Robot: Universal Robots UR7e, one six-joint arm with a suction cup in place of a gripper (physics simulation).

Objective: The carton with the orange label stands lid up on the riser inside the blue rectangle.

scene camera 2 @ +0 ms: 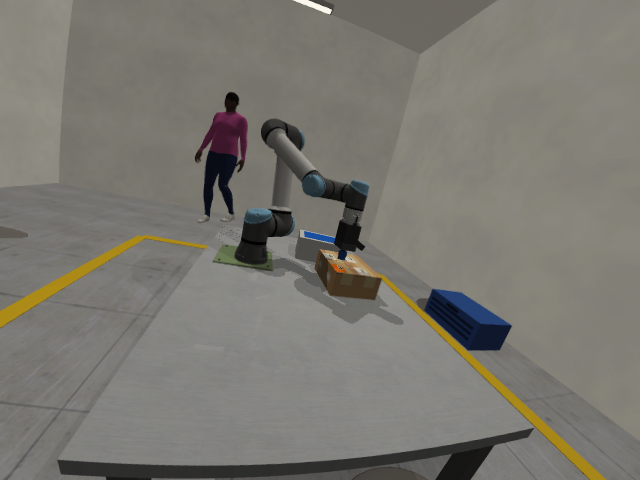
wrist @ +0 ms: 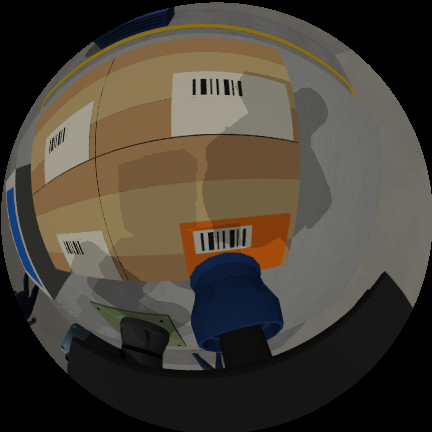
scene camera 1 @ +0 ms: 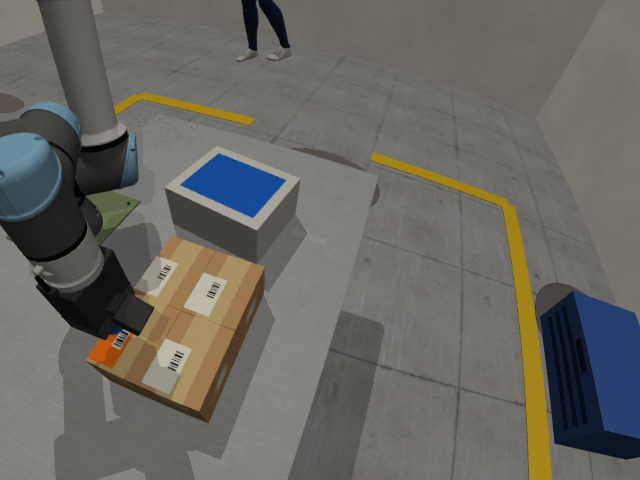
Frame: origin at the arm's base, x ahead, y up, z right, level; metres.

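Seen in the pictures: hand, its tool point: [scene camera 2: 341, 258] [wrist: 226, 281]; arm's base, origin of its link: [scene camera 2: 251, 258] [wrist: 144, 329].
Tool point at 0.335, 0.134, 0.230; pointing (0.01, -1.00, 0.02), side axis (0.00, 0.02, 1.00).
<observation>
Pixels of each thing's top centre, then the offset from my tool point to it, as dx, dy, dz.
- carton with the orange label, centre of its top: [wrist: 202, 218] [scene camera 1: 134, 334] [scene camera 2: 342, 266] +0.020, -0.036, -0.006
- riser, centre of its top: [scene camera 1: 233, 182] [scene camera 2: 321, 237] +0.045, -0.019, -0.405
- blue rectangle, centre of its top: [scene camera 1: 233, 182] [scene camera 2: 321, 237] +0.045, -0.019, -0.405
The carton with the orange label [scene camera 1: 126, 361] [scene camera 2: 346, 280] [wrist: 160, 210] stands level, lid up, on the table at one corner of a block of cartons. Its orange label [scene camera 1: 105, 351] [wrist: 275, 227] faces up. My suction gripper's blue cup [scene camera 1: 121, 332] [scene camera 2: 342, 258] [wrist: 225, 262] points down and appears to hang a little above this carton's lid, near the label, holding nothing. The black housing partly hides the cup in scene camera 1. The riser [scene camera 1: 217, 229] [scene camera 2: 310, 251] [wrist: 32, 225] stands beside the block, with the blue rectangle [scene camera 1: 232, 183] [scene camera 2: 320, 237] [wrist: 18, 240] on top.
Three white-labelled cartons [scene camera 1: 248, 279] adjoin the orange-labelled one, one of them between it and the riser. The arm's green base plate [scene camera 1: 116, 211] [scene camera 2: 227, 257] [wrist: 172, 327] is on the table. A blue cabinet [scene camera 1: 610, 372] [scene camera 2: 470, 320] and a person [scene camera 2: 224, 139] are beyond the table.
</observation>
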